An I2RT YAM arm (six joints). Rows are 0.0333 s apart.
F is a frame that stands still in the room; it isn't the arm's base.
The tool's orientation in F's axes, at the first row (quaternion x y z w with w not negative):
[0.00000, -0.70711, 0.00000, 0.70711]
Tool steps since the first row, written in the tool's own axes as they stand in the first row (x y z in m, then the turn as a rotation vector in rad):
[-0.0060, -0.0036, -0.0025, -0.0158, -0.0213, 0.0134]
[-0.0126, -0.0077, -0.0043, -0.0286, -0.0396, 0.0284]
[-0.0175, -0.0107, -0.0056, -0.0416, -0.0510, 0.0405]
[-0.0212, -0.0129, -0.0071, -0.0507, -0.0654, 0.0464]
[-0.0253, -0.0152, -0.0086, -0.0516, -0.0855, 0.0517]
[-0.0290, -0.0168, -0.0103, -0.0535, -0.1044, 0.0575]
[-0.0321, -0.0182, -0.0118, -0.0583, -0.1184, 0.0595]
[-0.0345, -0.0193, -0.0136, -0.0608, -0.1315, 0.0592]
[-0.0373, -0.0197, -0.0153, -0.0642, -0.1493, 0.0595]
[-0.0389, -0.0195, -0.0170, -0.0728, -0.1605, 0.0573]
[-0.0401, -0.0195, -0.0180, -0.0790, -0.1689, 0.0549]
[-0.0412, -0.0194, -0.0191, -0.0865, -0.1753, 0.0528]
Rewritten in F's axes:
[0.0025, -0.0036, -0.0060, -0.0134, -0.0213, -0.0158]
[0.0043, -0.0077, -0.0126, -0.0284, -0.0396, -0.0286]
[0.0056, -0.0107, -0.0175, -0.0405, -0.0510, -0.0416]
[0.0071, -0.0129, -0.0212, -0.0464, -0.0654, -0.0507]
[0.0086, -0.0152, -0.0253, -0.0517, -0.0855, -0.0516]
[0.0103, -0.0168, -0.0290, -0.0575, -0.1044, -0.0535]
[0.0118, -0.0182, -0.0321, -0.0595, -0.1184, -0.0583]
[0.0136, -0.0193, -0.0345, -0.0592, -0.1315, -0.0608]
[0.0153, -0.0197, -0.0373, -0.0595, -0.1493, -0.0642]
[0.0170, -0.0195, -0.0389, -0.0573, -0.1605, -0.0728]
[0.0180, -0.0195, -0.0401, -0.0549, -0.1689, -0.0790]
[0.0191, -0.0194, -0.0412, -0.0528, -0.1753, -0.0865]

